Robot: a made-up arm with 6 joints.
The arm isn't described. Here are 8 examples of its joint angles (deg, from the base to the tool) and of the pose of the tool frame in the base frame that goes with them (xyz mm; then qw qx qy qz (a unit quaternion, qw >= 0)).
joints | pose
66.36 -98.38 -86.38 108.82 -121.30 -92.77 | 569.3 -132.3 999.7 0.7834 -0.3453 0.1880 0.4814
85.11 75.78 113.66 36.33 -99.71 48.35 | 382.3 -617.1 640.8 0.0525 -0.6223 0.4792 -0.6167
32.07 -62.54 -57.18 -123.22 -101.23 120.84 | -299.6 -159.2 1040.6 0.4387 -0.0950 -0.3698 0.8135
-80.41 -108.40 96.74 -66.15 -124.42 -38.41 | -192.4 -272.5 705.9 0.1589 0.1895 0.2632 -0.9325
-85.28 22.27 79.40 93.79 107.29 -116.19 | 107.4 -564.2 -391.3 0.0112 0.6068 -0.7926 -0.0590
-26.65 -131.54 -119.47 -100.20 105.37 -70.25 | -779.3 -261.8 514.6 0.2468 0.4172 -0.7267 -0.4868
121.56 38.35 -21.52 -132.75 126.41 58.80 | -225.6 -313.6 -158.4 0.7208 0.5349 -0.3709 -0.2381
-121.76 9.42 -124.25 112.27 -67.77 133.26 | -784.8 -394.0 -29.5 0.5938 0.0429 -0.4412 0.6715
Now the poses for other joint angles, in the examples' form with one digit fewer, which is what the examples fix.
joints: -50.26 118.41 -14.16 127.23 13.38 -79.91
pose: -96 -285 715 0.653 -0.478 -0.272 0.521
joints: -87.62 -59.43 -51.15 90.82 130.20 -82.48
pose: -371 -153 -691 0.288 0.771 0.567 0.034
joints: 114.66 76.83 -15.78 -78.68 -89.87 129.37
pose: -40 102 -239 0.265 -0.103 0.542 0.791
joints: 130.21 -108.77 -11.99 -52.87 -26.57 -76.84
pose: 465 -343 64 0.144 0.912 0.374 0.093
